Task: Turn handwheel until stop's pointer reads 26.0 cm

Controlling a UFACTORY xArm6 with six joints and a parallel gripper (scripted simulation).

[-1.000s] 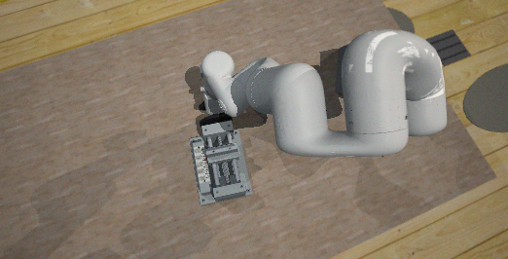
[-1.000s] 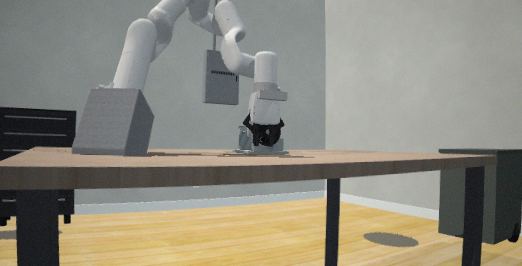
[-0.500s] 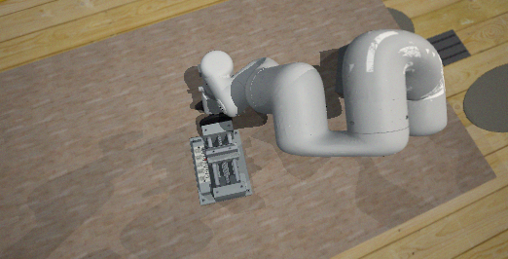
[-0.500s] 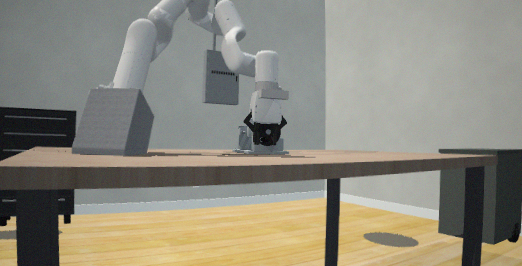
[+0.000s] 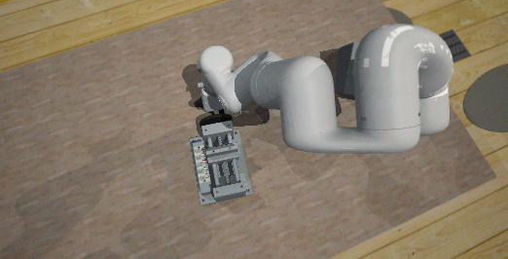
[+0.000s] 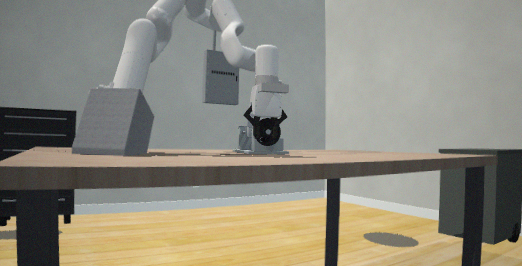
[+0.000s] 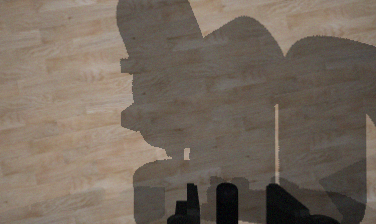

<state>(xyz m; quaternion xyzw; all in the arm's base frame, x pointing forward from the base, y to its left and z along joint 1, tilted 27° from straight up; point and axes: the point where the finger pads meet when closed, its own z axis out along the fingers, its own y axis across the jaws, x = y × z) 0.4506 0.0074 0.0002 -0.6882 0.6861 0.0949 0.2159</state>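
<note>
Now: the handwheel 3 cm to the left of my hand, 1 cm below it and 1 cm ahead of it. From my hand the other things lie so: stop carriage 14 cm to the left, 3 cm ahead, 2 cm above.
</note>
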